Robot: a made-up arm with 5 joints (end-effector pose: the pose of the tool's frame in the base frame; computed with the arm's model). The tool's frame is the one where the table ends.
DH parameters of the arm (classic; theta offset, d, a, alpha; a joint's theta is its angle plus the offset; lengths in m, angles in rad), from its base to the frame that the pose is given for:
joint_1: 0 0.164 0 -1.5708
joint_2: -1.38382 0 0.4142 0
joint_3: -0.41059 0 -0.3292 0
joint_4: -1.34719 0 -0.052 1.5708
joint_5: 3.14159 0.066 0 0
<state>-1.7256 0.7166 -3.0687 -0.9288 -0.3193</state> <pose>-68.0 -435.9 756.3 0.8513 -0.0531 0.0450 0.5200</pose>
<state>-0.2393 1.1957 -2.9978 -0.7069 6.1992</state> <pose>679.8 -165.8 470.1 0.1530 0.3101 -0.0241 0.9380</pose>
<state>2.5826 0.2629 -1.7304 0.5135 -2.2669</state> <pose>-500.9 313.3 580.7 0.0722 0.6697 -0.5837 -0.4534</pose>
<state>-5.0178 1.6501 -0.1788 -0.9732 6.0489</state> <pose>30.5 96.9 -132.3 0.1215 0.7092 0.6605 -0.2144</pose>
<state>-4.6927 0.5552 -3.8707 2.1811 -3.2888</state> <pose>-4.6 234.3 792.0 0.4033 -0.6440 0.5446 0.3549</pose>
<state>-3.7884 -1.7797 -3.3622 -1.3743 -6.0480</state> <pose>486.6 -367.4 -97.3 0.1138 -0.4239 -0.8982 -0.0238</pose>
